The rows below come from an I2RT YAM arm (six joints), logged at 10 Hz.
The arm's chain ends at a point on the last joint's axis. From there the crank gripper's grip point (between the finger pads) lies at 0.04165 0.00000 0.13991 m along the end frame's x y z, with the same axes.
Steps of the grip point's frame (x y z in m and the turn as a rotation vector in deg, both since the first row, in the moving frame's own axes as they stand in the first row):
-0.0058 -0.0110 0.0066 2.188 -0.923 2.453
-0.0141 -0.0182 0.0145 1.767 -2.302 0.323
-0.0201 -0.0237 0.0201 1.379 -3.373 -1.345
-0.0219 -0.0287 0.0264 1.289 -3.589 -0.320
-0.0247 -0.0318 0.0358 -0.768 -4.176 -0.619
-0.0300 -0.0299 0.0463 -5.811 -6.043 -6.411
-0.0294 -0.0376 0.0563 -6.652 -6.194 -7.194
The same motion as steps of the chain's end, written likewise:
-0.0036 -0.0074 0.0060 2.188 -0.923 2.453
-0.0085 -0.0141 0.0130 1.767 -2.302 0.323
-0.0117 -0.0194 0.0179 1.379 -3.373 -1.345
-0.0131 -0.0253 0.0241 1.289 -3.589 -0.320
-0.0144 -0.0333 0.0331 -0.768 -4.176 -0.619
-0.0156 -0.0404 0.0432 -5.811 -6.043 -6.411
-0.0148 -0.0497 0.0533 -6.652 -6.194 -7.194

